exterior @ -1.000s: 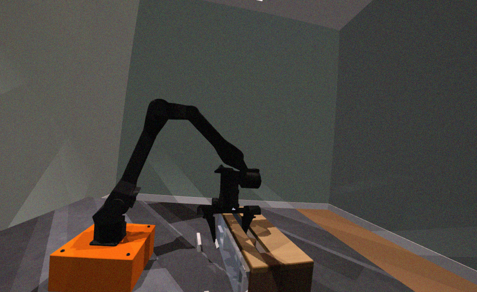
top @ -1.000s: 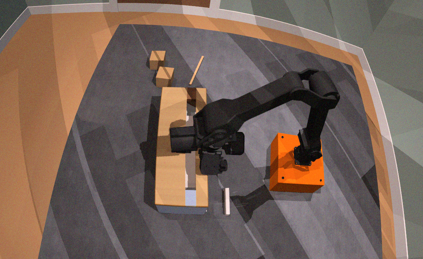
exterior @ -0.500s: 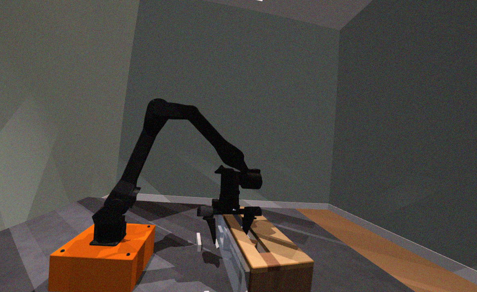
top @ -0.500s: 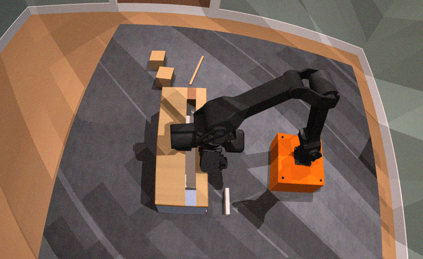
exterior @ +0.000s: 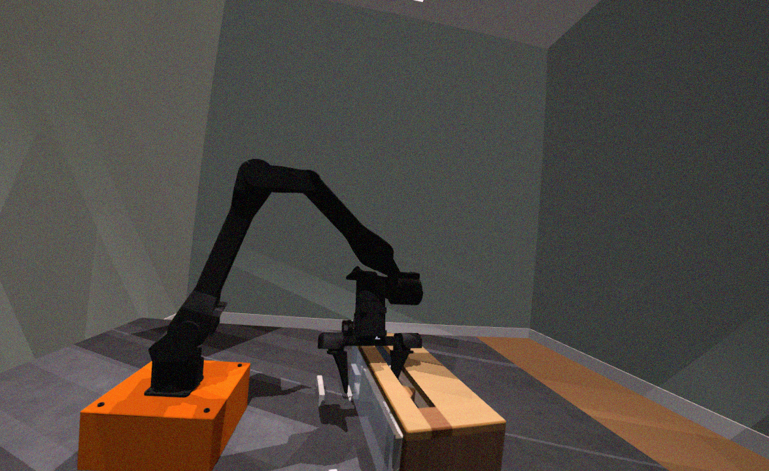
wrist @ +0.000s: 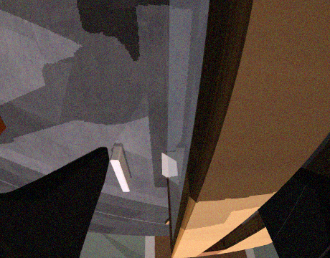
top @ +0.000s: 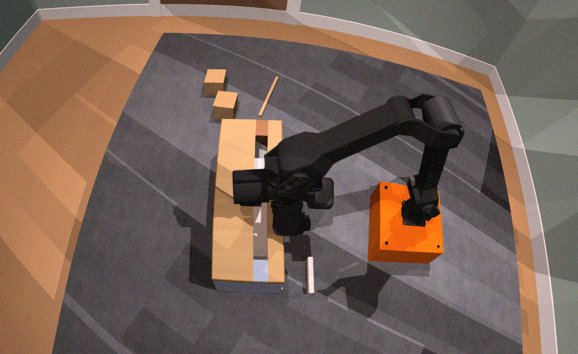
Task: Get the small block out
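My gripper tip is now 30 mm short of the long tan box, 20 mm to the right of it and 30 mm above it. From my gripper tip the other things lie so: orange piece 140 mm behind, 240 mm to the right, 80 mm below; thin stick 70 mm ahead, 360 mm to the right, 80 mm below.
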